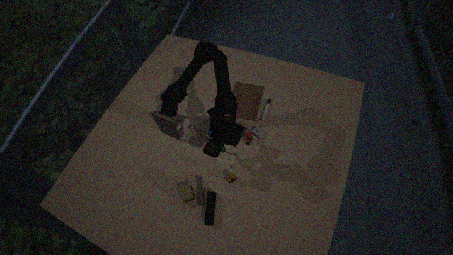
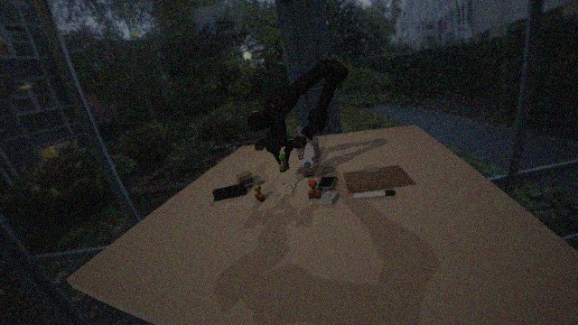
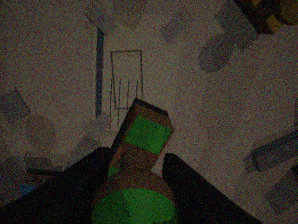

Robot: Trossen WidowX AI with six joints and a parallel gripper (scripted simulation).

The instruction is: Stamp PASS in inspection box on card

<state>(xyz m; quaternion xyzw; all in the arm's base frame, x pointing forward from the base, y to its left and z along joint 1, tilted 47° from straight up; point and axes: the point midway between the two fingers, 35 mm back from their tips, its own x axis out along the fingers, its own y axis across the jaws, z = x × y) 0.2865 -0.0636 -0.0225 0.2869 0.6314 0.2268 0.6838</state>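
My gripper tip is now 10 mm short of the dark ink pad, 150 mm to the right of it and 100 mm above it. Round my gripper tip: blue stamp (90 mm behind, 70 mm to the left, 80 mm below); then pale card (10 mm ahead, 100 mm below); then green pass stamp (right at my gripper tip).
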